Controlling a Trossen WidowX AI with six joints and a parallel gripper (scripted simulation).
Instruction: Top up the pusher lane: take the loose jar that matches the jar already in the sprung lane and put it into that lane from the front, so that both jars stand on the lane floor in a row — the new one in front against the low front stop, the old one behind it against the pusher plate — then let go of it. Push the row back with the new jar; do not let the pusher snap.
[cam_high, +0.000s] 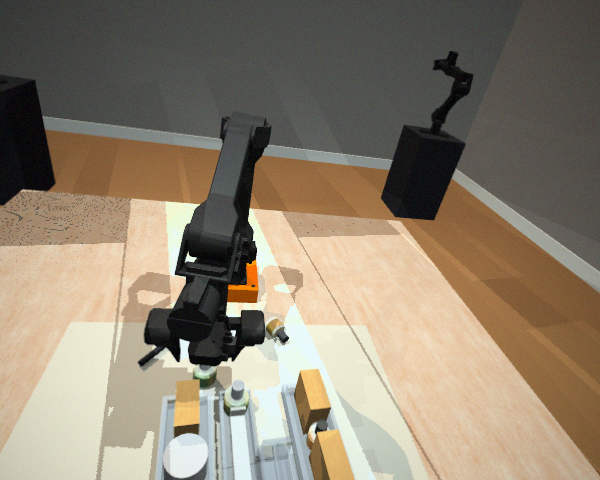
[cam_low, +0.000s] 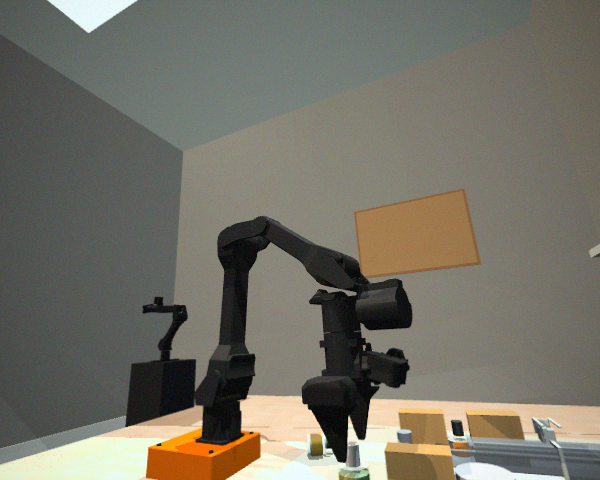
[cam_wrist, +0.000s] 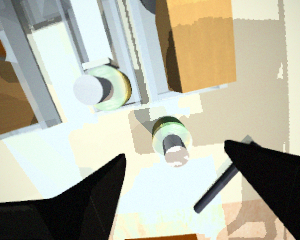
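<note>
Now: the black rod 9 cm behind my gripper tip, 8 cm to the right of it and 5 cm below it. From my gripper tip the other things lie so: grey cylinder (16 cm ahead, 3 cm below, 2 cm to the right).
</note>
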